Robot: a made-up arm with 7 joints.
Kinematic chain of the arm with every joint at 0, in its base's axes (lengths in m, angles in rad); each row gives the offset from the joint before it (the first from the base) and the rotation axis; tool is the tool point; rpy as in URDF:
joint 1: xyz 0 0 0.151 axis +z
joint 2: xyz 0 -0.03 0.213 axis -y
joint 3: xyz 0 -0.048 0.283 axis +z
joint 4: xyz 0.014 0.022 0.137 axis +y
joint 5: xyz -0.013 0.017 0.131 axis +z
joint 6: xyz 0 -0.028 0.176 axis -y
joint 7: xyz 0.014 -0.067 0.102 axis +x
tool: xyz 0 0 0 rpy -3.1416 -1.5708 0
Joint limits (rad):
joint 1: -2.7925..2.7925
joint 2: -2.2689..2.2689
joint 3: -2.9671..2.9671
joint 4: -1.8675..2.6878
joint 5: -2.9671..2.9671
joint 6: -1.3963..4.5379
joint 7: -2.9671..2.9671
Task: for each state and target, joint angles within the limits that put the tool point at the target. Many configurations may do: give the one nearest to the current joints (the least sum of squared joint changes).
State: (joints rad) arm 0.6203 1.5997 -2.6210 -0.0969 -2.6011 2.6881 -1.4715
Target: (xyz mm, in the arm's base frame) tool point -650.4 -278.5 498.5
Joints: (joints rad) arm 0.0855 1.4981 -2.5807 -0.1031 -2.6065 2.1876 -1.4715
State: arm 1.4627 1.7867 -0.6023 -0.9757 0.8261 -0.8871 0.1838
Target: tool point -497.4 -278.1 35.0
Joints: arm 0.8492 1.8275 -0.8128 -1.3749 0.9332 -0.8631 0.1838
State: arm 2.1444 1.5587 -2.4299 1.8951 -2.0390 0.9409 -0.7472
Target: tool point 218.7 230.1 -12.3
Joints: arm 2.5402 2.0860 -2.8576 2.2493 -2.0578 0.8240 -0.7472
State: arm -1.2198 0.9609 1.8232 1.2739 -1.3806 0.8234 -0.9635
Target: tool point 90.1 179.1 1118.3
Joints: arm -1.2234 0.0577 1.6689 0.8819 -1.2383 0.8490 -0.9635
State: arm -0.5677 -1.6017 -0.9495 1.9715 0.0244 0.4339 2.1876
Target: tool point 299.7 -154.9 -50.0
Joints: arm 0.0532 -1.6176 -0.0952 1.9654 -0.0531 0.4484 2.1876
